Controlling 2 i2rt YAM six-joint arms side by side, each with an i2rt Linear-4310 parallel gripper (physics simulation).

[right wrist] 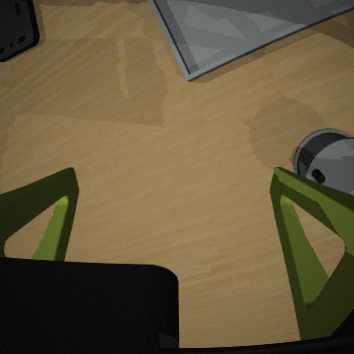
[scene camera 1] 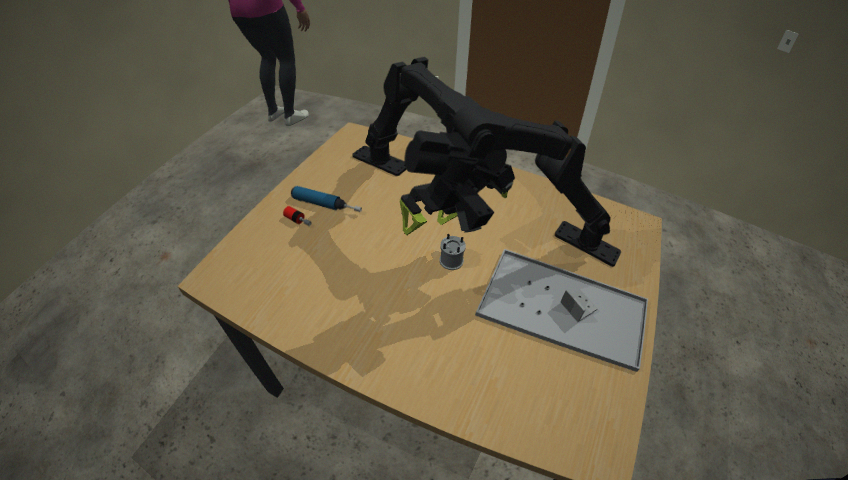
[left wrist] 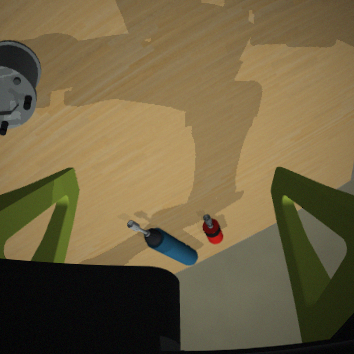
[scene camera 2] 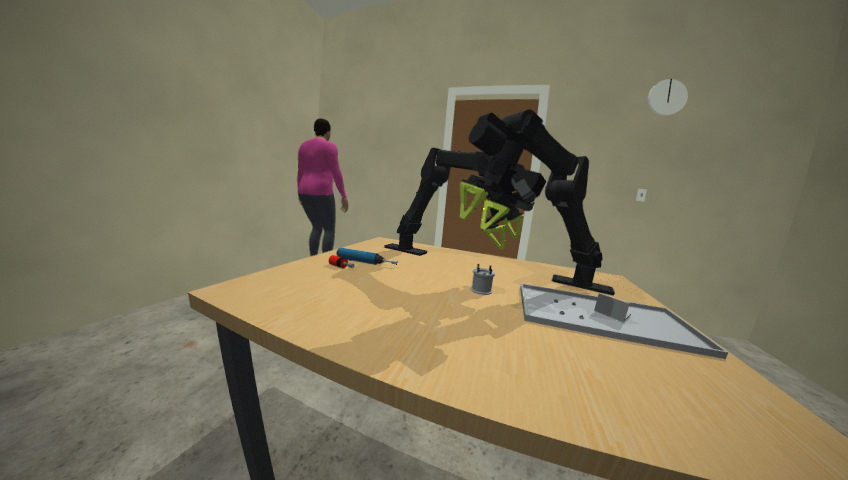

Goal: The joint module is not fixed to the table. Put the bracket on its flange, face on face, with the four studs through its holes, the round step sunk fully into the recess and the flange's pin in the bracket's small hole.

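Where they show: left gripper, between the fingertips: [scene camera 1: 422, 227] [left wrist: 174, 178] [scene camera 2: 473, 224]; right gripper, between the fingertips: [right wrist: 173, 178] [scene camera 1: 491, 208] [scene camera 2: 509, 244]; left arm's base, origin of its link: [scene camera 1: 587, 244] [scene camera 2: 581, 285]; right arm's base, origin of its link: [scene camera 1: 380, 161] [scene camera 2: 405, 250].
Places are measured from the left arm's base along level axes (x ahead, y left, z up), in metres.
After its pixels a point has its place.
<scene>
The grey joint module [scene camera 1: 452, 253] {x 0.318, y -0.266, z 0.060 m} [scene camera 2: 482, 281] {x 0.321, y -0.273, z 0.039 m} [left wrist: 10, 92] {x 0.303, y -0.282, z 0.054 m} [right wrist: 335, 165] {x 0.285, y -0.267, z 0.060 m} stands upright on the table, its flange with dark studs facing up. The grey angled bracket [scene camera 1: 574, 304] {x 0.262, y 0.053, z 0.048 m} [scene camera 2: 611, 307] {x 0.261, y 0.050, z 0.035 m} lies in the tray [scene camera 1: 615, 327] {x 0.225, y 0.174, z 0.004 m} [scene camera 2: 672, 327] {x 0.209, y 0.205, z 0.004 m} [right wrist: 200, 55] {x 0.199, y -0.167, z 0.004 m}, apart from the module. Small holes show in one of its plates in scene camera 1. My left gripper [scene camera 1: 423, 227] {x 0.408, y -0.291, z 0.204 m} [scene camera 2: 474, 222] {x 0.408, y -0.291, z 0.204 m} [left wrist: 174, 178] {x 0.408, y -0.291, z 0.204 m} is open and empty, above the table beside the module. My right gripper [scene camera 2: 509, 242] {x 0.193, y -0.240, z 0.135 m} [right wrist: 173, 178] {x 0.193, y -0.240, z 0.135 m} is open and empty, above the table behind the module; in scene camera 1 the arms mostly hide it.
Several small nuts [scene camera 1: 529, 282] {x 0.238, y -0.078, z 0.009 m} [scene camera 2: 555, 300] {x 0.241, y -0.080, z 0.009 m} lie in the tray. A blue driver [scene camera 1: 315, 197] {x 0.367, y -0.716, z 0.036 m} [scene camera 2: 357, 255] {x 0.373, y -0.717, z 0.028 m} [left wrist: 175, 248] {x 0.362, y -0.703, z 0.036 m} and a red driver [scene camera 1: 292, 214] {x 0.455, y -0.722, z 0.030 m} [scene camera 2: 337, 261] {x 0.462, y -0.715, z 0.024 m} [left wrist: 213, 232] {x 0.445, y -0.704, z 0.033 m} lie at the table's left. The arms cross closely above the module. The left arm's base [scene camera 1: 586, 242] {x 0.031, y -0.003, z 0.033 m} [right wrist: 17, 27] {x 0.015, y -0.076, z 0.010 m} stands behind the tray.
</scene>
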